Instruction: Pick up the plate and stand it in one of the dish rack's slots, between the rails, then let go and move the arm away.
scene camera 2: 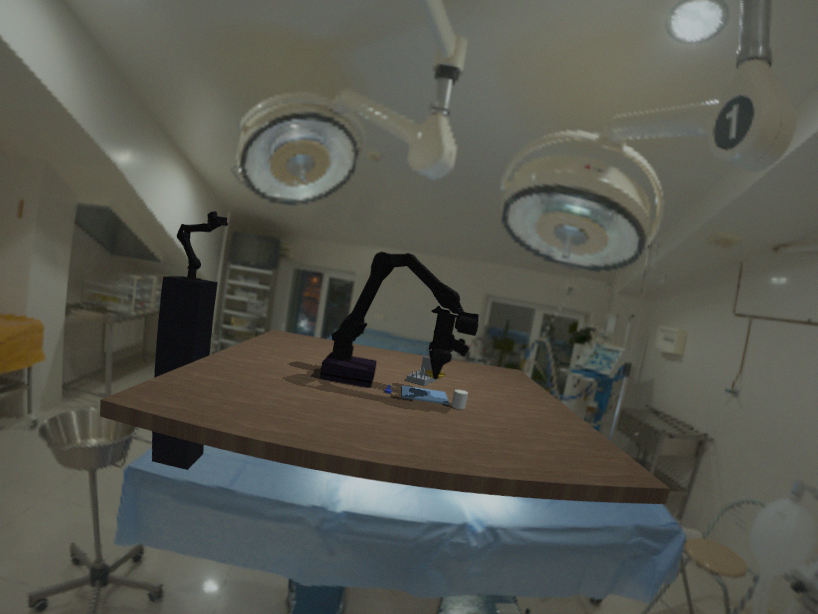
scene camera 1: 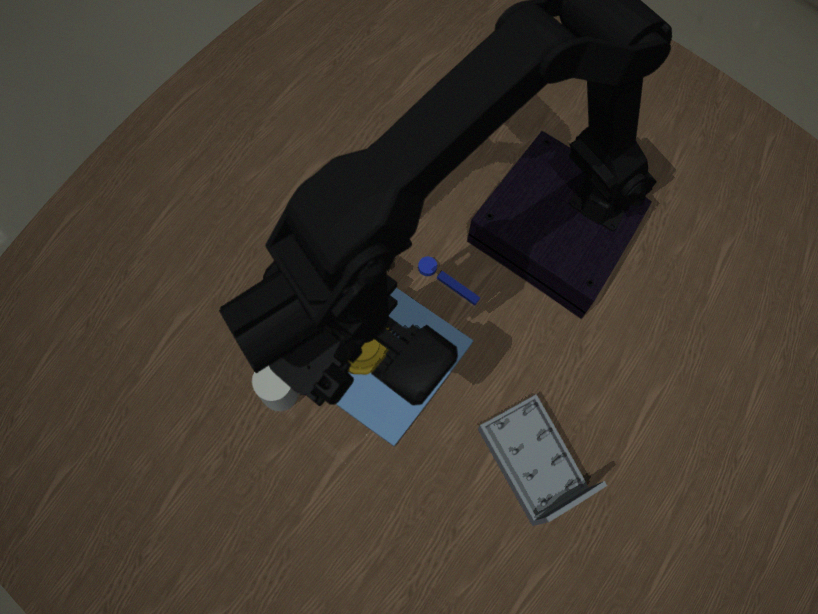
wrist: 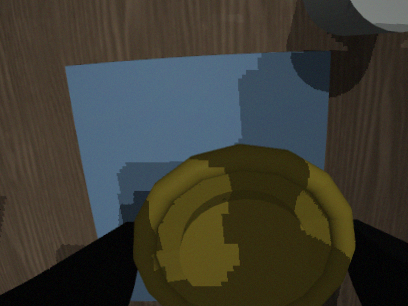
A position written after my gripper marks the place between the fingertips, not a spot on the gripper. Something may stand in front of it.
Note:
My gripper [scene camera 1: 361, 345] carries a yellow plate [scene camera 1: 373, 352]. I also see a grey dish rack [scene camera 1: 524, 442].
The yellow plate is seen too in the wrist view [wrist: 245, 217]. My gripper also shows in scene camera 2 [scene camera 2: 434, 376] and in the wrist view [wrist: 241, 234]. The wrist view misses the grey dish rack: it is out of frame.

